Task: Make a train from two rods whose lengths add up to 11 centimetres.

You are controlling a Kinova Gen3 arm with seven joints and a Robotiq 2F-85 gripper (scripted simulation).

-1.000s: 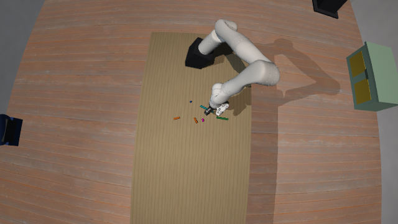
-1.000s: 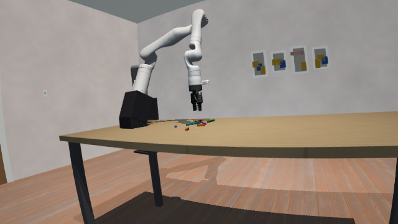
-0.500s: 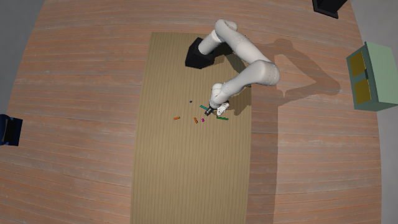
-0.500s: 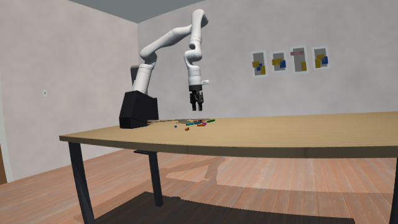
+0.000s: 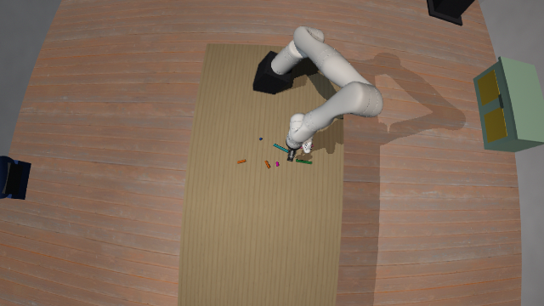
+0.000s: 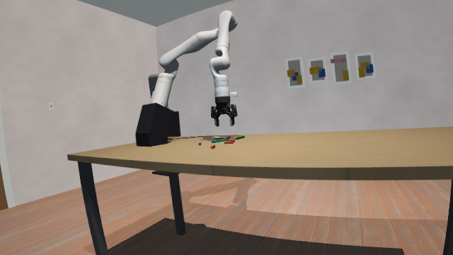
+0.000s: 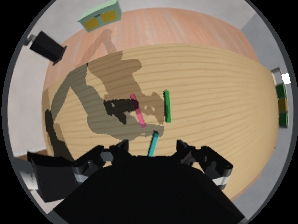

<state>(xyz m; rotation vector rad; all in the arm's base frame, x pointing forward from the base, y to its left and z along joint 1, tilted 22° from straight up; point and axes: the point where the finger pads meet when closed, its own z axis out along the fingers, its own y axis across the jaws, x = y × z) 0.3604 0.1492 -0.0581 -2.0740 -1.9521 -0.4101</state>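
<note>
Right now my hand is 70 mm short of the magenta rod, 70 mm above it and 60 mm to the left of it. Also, from my hand: pink rod: 70 mm to the left, 70 mm below, 30 mm behind; then turquoise rod: 70 mm below, 40 mm to the right; then green rod: 70 mm to the left, 70 mm below, 40 mm ahead.
</note>
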